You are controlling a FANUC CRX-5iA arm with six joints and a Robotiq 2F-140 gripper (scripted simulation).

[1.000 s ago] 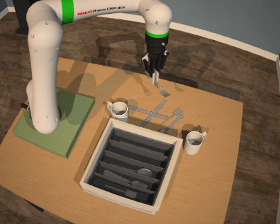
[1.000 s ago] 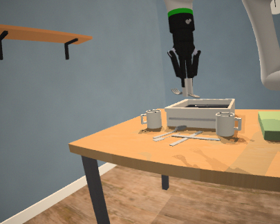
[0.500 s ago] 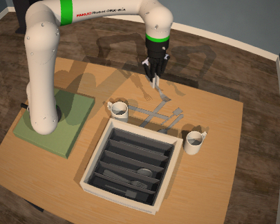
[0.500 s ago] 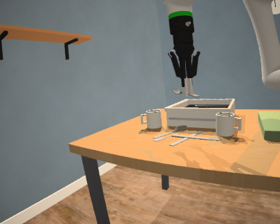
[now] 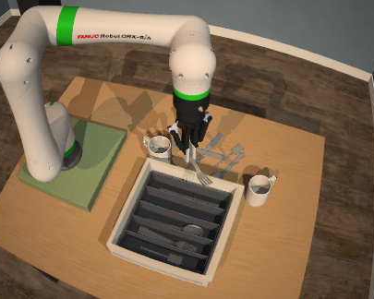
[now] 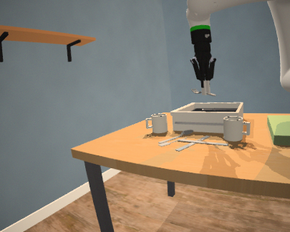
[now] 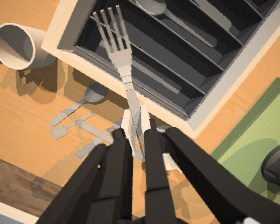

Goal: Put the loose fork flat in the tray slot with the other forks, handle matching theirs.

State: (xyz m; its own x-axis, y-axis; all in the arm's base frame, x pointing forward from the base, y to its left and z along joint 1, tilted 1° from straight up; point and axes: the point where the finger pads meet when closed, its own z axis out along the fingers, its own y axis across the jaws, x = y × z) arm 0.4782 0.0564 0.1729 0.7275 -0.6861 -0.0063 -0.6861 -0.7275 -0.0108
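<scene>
Right now the cutlery tray is 20 mm ahead of my hand, 170 mm to the right of it and 160 mm below it.
</scene>
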